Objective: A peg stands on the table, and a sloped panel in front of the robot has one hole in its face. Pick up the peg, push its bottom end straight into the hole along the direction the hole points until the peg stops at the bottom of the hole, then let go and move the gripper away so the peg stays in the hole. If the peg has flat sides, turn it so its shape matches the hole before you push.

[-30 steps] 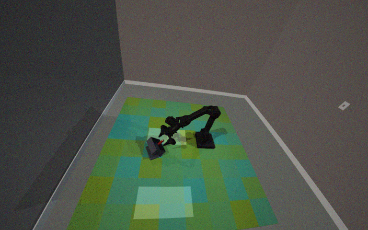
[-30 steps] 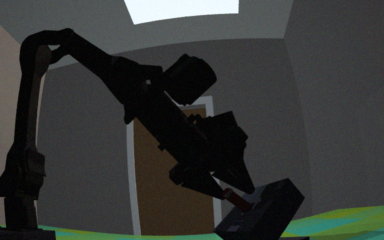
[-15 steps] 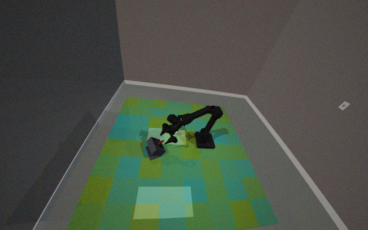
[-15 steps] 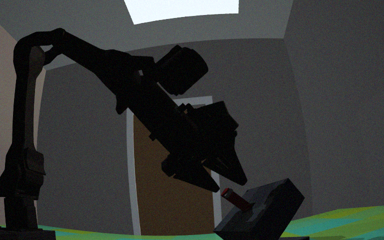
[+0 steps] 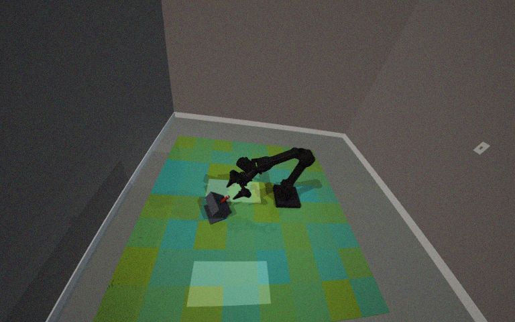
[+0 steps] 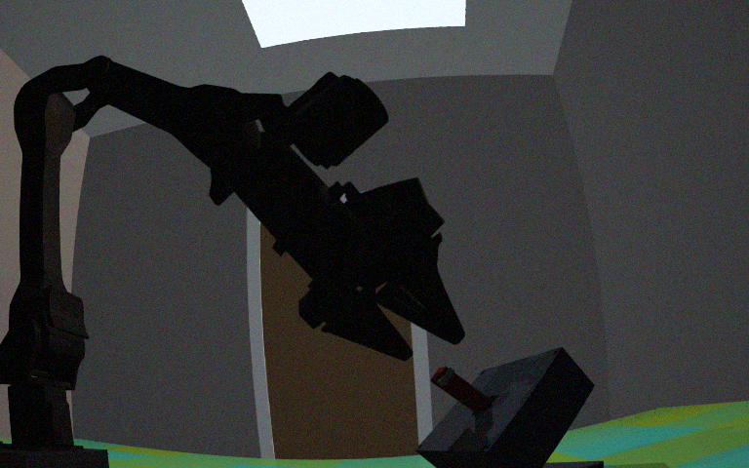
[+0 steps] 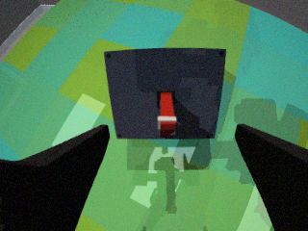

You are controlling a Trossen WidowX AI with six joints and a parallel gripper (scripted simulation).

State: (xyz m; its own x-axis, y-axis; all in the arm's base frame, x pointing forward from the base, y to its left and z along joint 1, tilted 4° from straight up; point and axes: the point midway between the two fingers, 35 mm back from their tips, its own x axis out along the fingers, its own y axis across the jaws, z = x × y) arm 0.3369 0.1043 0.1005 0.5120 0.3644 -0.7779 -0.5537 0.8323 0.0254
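Right now my gripper tip is 3 cm above the red peg, 2 cm to the right of it and 2 cm short of it. Also, from my gripper tip: sloped panel 7 cm below, 5 cm ahead, 4 cm to the left.
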